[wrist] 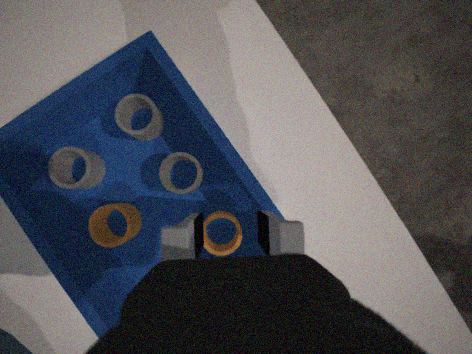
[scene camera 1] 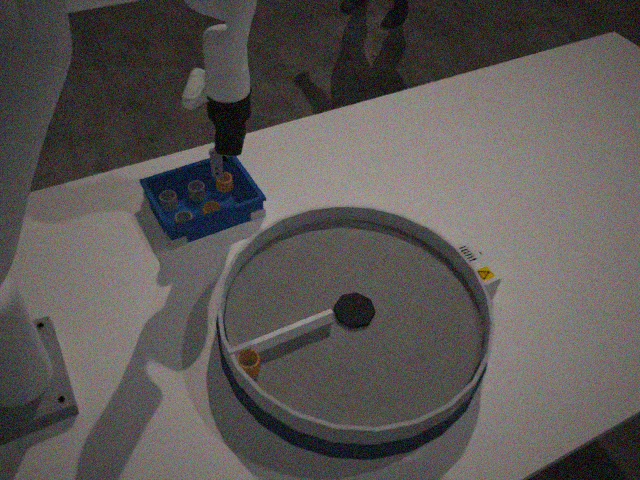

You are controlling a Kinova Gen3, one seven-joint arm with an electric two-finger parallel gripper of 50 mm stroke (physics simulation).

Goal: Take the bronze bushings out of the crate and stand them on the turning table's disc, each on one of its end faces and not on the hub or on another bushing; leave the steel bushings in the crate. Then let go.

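Frame: origin at the arm's base, x down, y left, z ahead, level; centimetres.
Where they show: gripper, fingertip midpoint: [wrist: 230, 227] [scene camera 1: 219, 167]; arm's base, link origin: [scene camera 1: 17, 377].
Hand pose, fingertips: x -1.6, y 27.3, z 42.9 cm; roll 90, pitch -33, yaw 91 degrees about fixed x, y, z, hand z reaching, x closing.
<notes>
Each offset is from my fingertips to the top centre of the thing. "pt": to the spot under its first point.
The blue crate @[dx -0.1, dy -4.0, dz -5.2 cm] [scene camera 1: 222, 221] [wrist: 206, 122] holds two bronze and three steel bushings, all upright. My gripper [scene camera 1: 219, 174] [wrist: 230, 227] points down into the crate and is open. One bronze bushing @[dx +1.8, dy -1.0, dz +0.3 cm] [scene camera 1: 224, 184] [wrist: 223, 250] lies between or just below the fingertips, nearer the left finger in the wrist view. The other bronze bushing @[dx +1.8, dy -7.4, dz -5.1 cm] [scene camera 1: 211, 208] [wrist: 100, 227] stands beside it. The steel bushings @[dx +1.8, dy -0.8, dz -5.3 cm] [scene camera 1: 196, 192] @[dx +1.8, dy -1.1, dz -11.0 cm] [scene camera 1: 168, 201] @[dx +1.8, dy -7.4, dz -10.4 cm] [scene camera 1: 183, 217] [wrist: 126, 114] [wrist: 61, 167] [wrist: 165, 172] stand farther along. A third bronze bushing [scene camera 1: 249, 364] stands upright on the disc @[dx -1.2, dy -41.0, dz +5.0 cm] [scene camera 1: 413, 330], near the rim.
The turning table has a raised grey rim wall [scene camera 1: 361, 428], a dark hub @[dx -1.2, dy -41.0, dz +5.0 cm] [scene camera 1: 354, 310] and a pale bar @[pt dx -2.9, dy -41.0, dz -7.4 cm] [scene camera 1: 284, 333] from near the hub to the rim, beside the bushing there. A box with a yellow warning label @[pt dx -0.9, dy -44.7, dz +28.3 cm] [scene camera 1: 485, 273] sits at its right. The crate is near the table's back edge.
</notes>
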